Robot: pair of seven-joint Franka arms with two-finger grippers.
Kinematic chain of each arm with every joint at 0, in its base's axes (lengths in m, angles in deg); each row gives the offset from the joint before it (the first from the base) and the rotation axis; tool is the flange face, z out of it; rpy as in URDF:
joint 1: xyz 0 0 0.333 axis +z
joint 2: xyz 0 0 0 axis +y
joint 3: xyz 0 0 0.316 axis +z
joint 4: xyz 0.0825 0 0 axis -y
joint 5: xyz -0.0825 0 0.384 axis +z
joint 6: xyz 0 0 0 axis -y
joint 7: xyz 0.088 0 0 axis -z
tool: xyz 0 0 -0.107 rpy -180 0 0
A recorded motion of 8 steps. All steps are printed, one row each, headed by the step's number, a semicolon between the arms.
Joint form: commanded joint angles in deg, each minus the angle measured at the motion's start. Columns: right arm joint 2, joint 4, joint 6, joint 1, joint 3, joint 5, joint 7; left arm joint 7, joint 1, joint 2, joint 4, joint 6, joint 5, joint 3.
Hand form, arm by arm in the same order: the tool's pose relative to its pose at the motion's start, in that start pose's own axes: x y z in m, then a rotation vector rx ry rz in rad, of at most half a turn. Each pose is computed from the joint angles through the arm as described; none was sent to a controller.
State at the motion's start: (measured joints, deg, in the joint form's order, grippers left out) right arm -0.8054 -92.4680 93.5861 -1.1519 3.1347 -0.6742 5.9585; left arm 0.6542 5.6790 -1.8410 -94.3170 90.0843 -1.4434 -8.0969
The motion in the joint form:
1: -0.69 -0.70 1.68 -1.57 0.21 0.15 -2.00; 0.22 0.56 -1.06 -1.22 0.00 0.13 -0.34
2: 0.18 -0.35 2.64 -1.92 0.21 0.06 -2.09; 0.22 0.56 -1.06 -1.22 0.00 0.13 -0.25
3: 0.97 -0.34 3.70 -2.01 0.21 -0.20 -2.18; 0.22 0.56 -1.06 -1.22 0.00 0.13 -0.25
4: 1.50 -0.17 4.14 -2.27 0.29 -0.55 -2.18; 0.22 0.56 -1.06 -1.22 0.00 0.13 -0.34
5: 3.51 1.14 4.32 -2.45 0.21 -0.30 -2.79; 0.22 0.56 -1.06 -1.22 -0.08 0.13 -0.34
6: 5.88 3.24 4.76 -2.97 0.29 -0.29 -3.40; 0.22 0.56 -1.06 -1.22 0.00 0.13 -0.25
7: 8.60 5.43 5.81 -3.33 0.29 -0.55 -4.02; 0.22 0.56 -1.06 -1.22 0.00 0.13 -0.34
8: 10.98 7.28 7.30 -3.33 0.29 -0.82 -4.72; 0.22 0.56 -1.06 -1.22 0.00 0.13 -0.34
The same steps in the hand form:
1: 0.0005 0.0127 -0.0034 0.0032 0.0287 -0.0110; -0.0060 -0.0015 0.0004 0.0050 -0.0030 -0.0003
2: 0.0068 0.0160 0.0008 0.0028 0.0364 -0.0067; -0.0060 -0.0024 0.0004 0.0048 -0.0030 -0.0019
3: 0.0124 0.0171 0.0069 -0.0007 0.0415 -0.0073; -0.0060 -0.0024 0.0004 0.0048 -0.0030 -0.0019
4: 0.0159 0.0193 0.0101 -0.0063 0.0433 -0.0049; -0.0060 -0.0015 0.0004 0.0050 -0.0030 -0.0003
5: 0.0265 0.0212 0.0193 -0.0009 0.0338 -0.0105; -0.0061 -0.0015 0.0005 0.0049 -0.0044 -0.0003
6: 0.0399 0.0256 0.0256 0.0014 0.0366 -0.0133; -0.0060 -0.0024 0.0004 0.0048 -0.0030 -0.0019
7: 0.0557 0.0297 0.0344 -0.0005 0.0458 -0.0181; -0.0060 -0.0015 0.0004 0.0050 -0.0030 -0.0003
8: 0.0700 0.0301 0.0423 -0.0023 0.0627 -0.0307; -0.0060 -0.0015 0.0004 0.0050 -0.0030 -0.0003

